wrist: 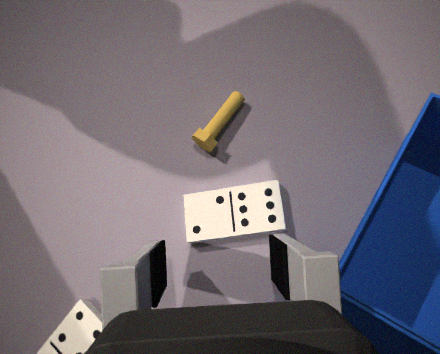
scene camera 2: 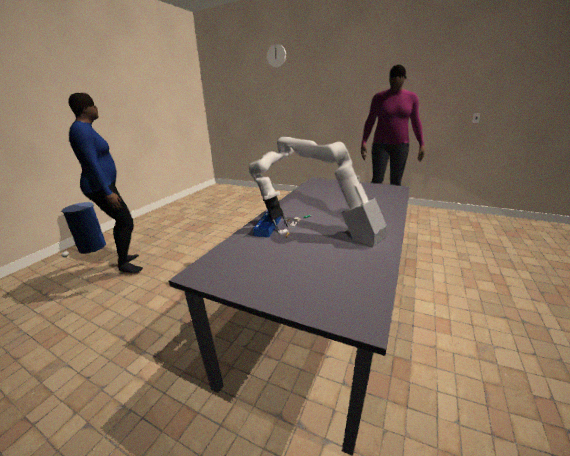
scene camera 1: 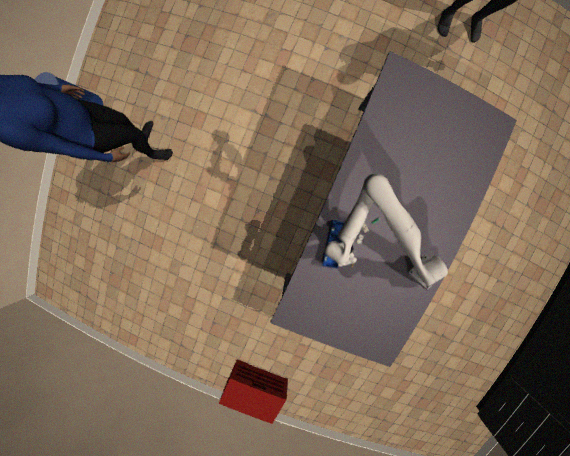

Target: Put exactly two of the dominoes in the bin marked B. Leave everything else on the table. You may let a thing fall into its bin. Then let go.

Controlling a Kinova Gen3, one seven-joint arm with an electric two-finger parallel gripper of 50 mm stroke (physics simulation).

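Pixels of known places: gripper, between the fingertips: (wrist: 218,260) (scene camera 2: 282,228); arm's base, origin of its link: (scene camera 2: 358,205).
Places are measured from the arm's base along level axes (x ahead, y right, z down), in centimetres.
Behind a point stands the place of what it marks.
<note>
A white domino (wrist: 212,216) {x 34.3, y -15.4, z 15.6 cm} with two and six dots lies flat in the wrist view, just beyond the fingertips. A second domino (wrist: 75,325) {x 34.1, y -6.5, z 15.6 cm} shows in part at the lower left, partly hidden by the left finger. My gripper (wrist: 218,260) {x 36.3, y -14.3, z 15.2 cm} (scene camera 2: 285,225) {x 36.3, y -14.3, z 15.2 cm} is open with nothing between its fingers, above the table and a little short of the first domino. The blue bin unit (scene camera 1: 330,261) {x 41.9, y -24.7, z 15.5 cm} (scene camera 2: 262,231) {x 40.6, y -26.4, z 13.1 cm} stands beside the gripper; one compartment shows at the right of the wrist view. No letter can be read, so I cannot tell which compartment is B.
A yellow bolt (wrist: 220,120) {x 30.5, y -19.0, z 15.4 cm} lies beyond the first domino. A small green thing (scene camera 1: 375,220) {x 33.7, y 7.9, z 15.4 cm} (scene camera 2: 307,216) {x 33.0, y 7.2, z 15.4 cm} and small pale things (scene camera 1: 360,239) {x 34.7, y -5.3, z 15.6 cm} (scene camera 2: 295,221) {x 34.7, y -3.7, z 15.5 cm} lie on the table (scene camera 1: 430,125) {x 35.9, y 68.5, z 16.3 cm} (scene camera 2: 310,280) {x 1.0, y -46.5, z 16.2 cm}. The arm covers part of the bins in the overhead view. Two people stand away from the table.
</note>
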